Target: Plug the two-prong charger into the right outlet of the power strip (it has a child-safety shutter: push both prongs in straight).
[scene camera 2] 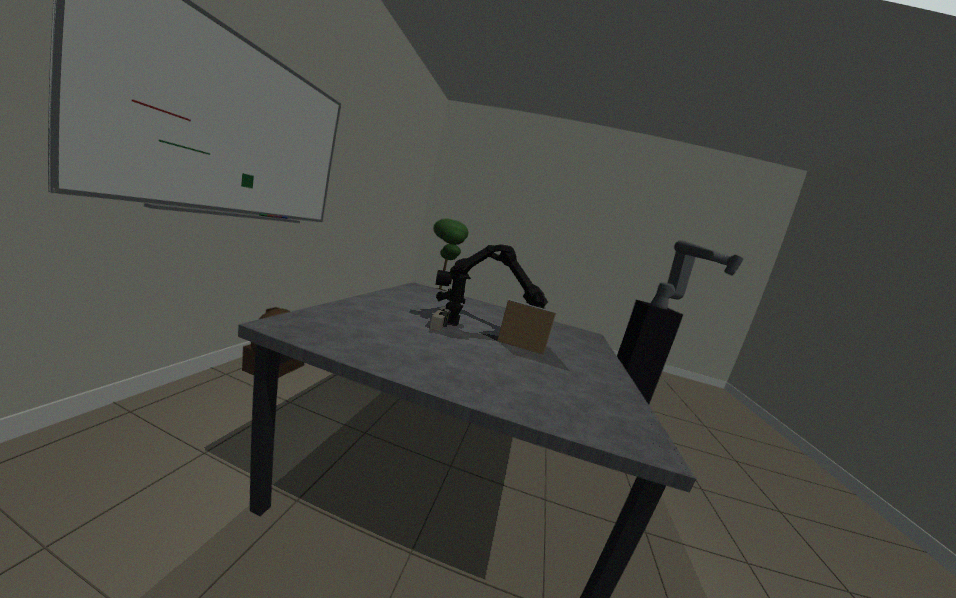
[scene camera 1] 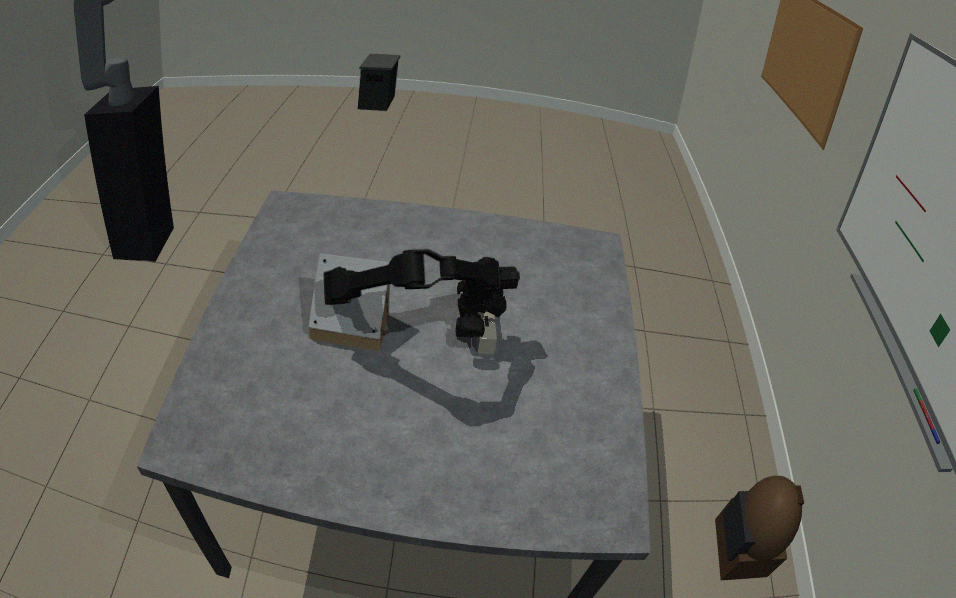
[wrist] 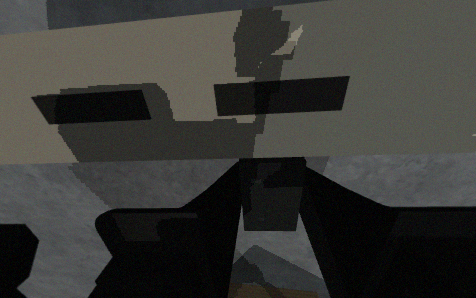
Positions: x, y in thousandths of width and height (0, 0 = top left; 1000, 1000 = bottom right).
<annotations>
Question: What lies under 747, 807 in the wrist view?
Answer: My gripper.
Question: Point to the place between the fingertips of my gripper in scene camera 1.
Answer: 486, 553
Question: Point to a dark charger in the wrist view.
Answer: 570, 633
</annotations>
